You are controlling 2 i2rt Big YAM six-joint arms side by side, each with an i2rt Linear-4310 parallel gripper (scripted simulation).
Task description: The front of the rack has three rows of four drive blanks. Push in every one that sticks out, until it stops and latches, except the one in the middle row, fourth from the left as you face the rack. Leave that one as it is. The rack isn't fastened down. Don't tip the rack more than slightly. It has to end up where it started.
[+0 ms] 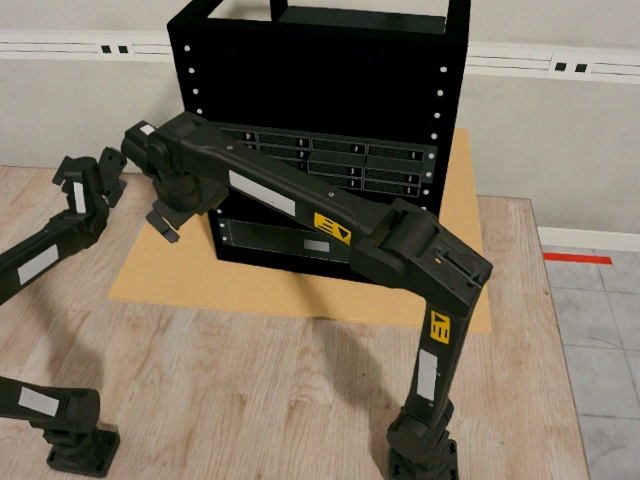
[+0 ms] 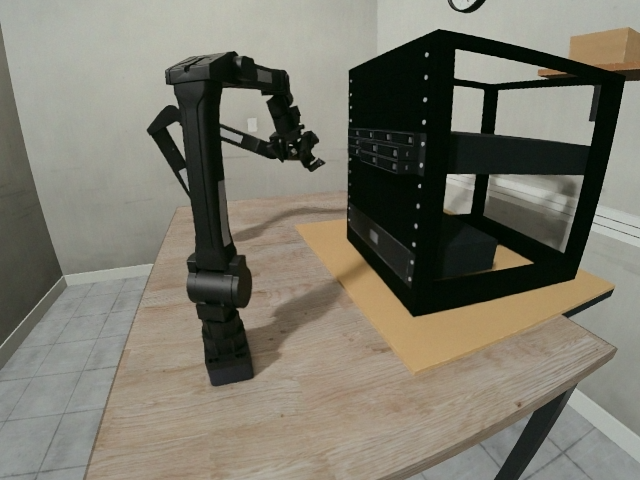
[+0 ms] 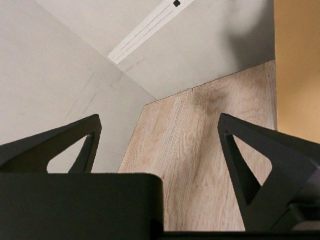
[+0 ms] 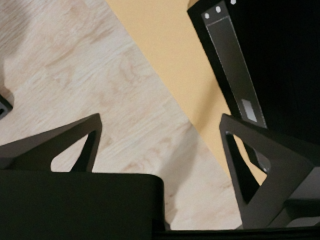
The pictures show: my left gripper, my right gripper, a black rack and a tan board.
My right gripper also shows in image 2 and in image 4.
